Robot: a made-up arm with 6 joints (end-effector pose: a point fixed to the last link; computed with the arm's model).
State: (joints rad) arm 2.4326 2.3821 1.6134 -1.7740 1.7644 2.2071
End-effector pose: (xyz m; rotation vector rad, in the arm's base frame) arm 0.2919 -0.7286 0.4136 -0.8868 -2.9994 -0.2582
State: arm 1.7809 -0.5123 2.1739 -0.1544 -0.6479 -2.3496
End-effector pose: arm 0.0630 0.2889 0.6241 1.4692 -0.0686 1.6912
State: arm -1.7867 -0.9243 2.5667 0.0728 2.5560 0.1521
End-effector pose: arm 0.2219 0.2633 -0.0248 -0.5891 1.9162 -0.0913
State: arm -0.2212 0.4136 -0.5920 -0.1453 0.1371 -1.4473
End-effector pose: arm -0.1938 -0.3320 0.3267 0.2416 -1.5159 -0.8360
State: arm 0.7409 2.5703 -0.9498 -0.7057 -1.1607 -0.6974
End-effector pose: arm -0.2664 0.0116 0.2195 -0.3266 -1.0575 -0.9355
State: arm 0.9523 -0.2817 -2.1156 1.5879 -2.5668 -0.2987
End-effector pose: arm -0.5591 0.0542 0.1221 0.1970 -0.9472 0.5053
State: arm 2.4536 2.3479 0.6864 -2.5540 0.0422 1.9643
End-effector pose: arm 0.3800 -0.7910 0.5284 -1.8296 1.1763 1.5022
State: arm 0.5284 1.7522 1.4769 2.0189 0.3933 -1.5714
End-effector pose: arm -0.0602 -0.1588 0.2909 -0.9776 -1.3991 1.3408
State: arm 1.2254 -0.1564 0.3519 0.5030 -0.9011 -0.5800
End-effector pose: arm 0.0790 -0.4949 0.5302 0.5425 0.2054 1.1000
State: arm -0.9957 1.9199 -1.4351 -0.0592 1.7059 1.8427
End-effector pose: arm -0.2650 -0.3452 -0.0259 -2.4043 0.3207 -1.5630
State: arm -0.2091 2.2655 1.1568 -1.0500 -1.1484 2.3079
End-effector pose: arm 0.0000 -0.8974 0.8368 -2.1409 -1.7849 -0.7800
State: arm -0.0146 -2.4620 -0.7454 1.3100 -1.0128 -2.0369
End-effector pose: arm 0.2196 -0.5641 -0.1783 -2.7668 0.5842 0.2750
